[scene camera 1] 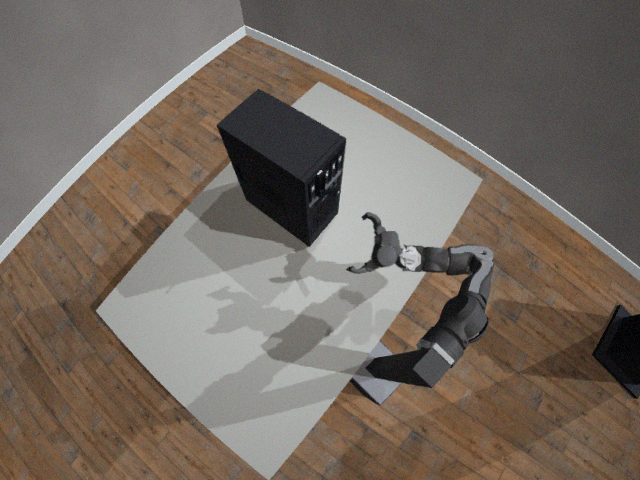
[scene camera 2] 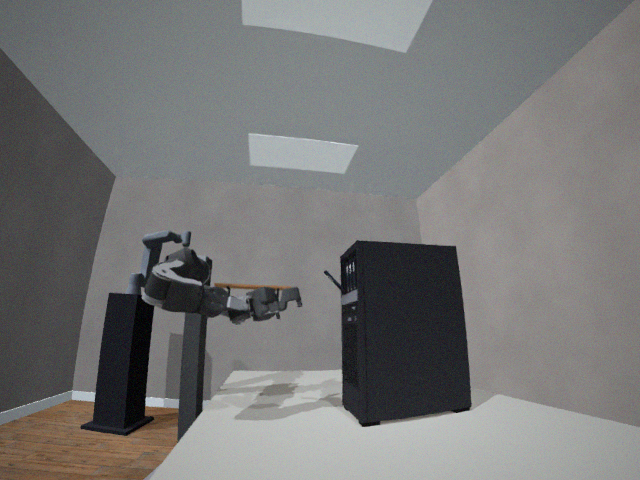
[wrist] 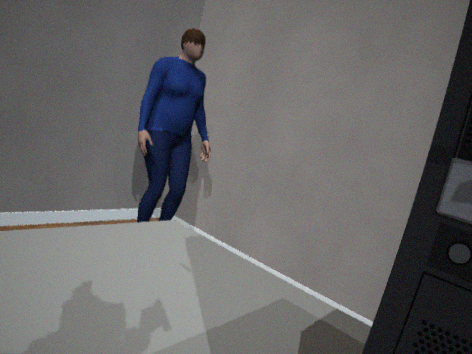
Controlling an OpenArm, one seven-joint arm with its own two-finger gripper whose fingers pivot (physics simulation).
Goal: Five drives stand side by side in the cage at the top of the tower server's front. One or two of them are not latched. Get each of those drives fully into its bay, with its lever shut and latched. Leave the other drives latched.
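I can see a black tower server (scene camera 1: pixel 275 150), and the same black tower server (scene camera 2: pixel 404 346), (wrist: pixel 420 298) is visible from elsewhere too. There is a dark column (scene camera 1: pixel 424 367), (scene camera 2: pixel 194 337), and there is a grey base plate (scene camera 1: pixel 379 389). As for my gripper (scene camera 1: pixel 356 241), (scene camera 2: pixel 288 304), I can see it as well.
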